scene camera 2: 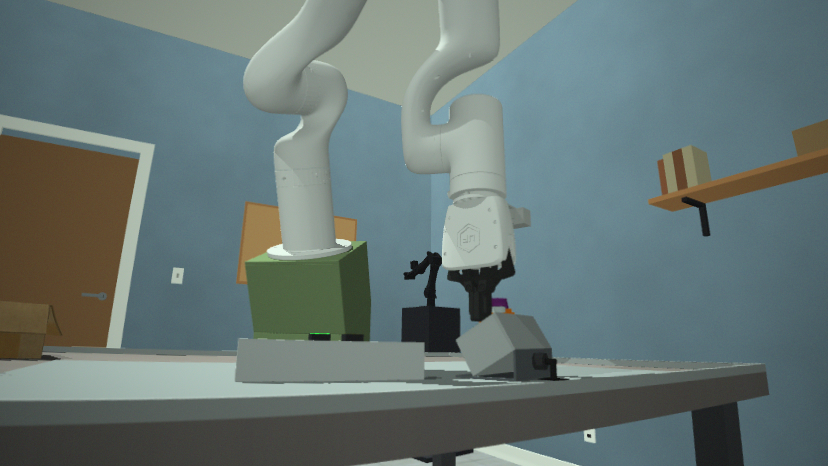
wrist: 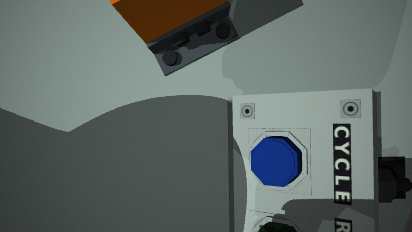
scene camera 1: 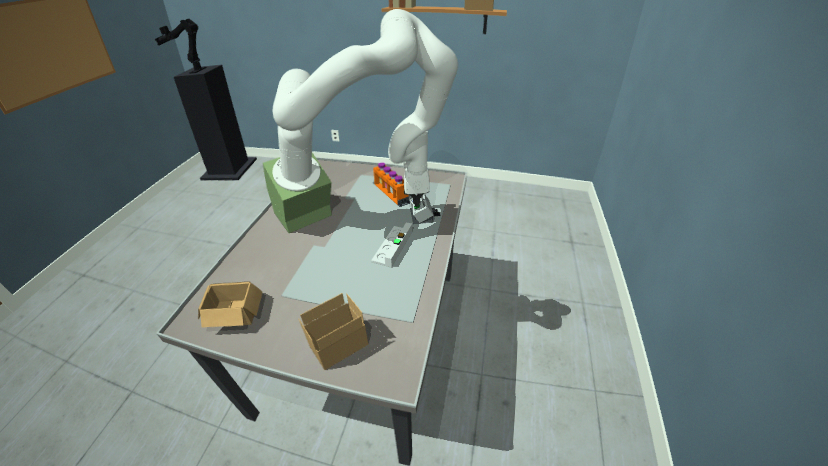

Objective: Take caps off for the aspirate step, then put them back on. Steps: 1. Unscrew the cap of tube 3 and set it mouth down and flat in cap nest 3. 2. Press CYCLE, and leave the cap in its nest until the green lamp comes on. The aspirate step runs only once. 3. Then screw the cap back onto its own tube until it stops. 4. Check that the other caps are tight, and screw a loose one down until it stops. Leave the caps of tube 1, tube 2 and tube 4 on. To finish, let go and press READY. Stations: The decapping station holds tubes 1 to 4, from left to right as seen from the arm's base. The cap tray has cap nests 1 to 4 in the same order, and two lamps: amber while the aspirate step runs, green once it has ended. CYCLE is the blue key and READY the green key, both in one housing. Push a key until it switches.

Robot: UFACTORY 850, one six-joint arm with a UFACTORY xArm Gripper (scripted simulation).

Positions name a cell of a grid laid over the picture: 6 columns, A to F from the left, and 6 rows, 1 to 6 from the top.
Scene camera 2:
my gripper: D5
grey key housing: D5
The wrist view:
grey key housing: E4
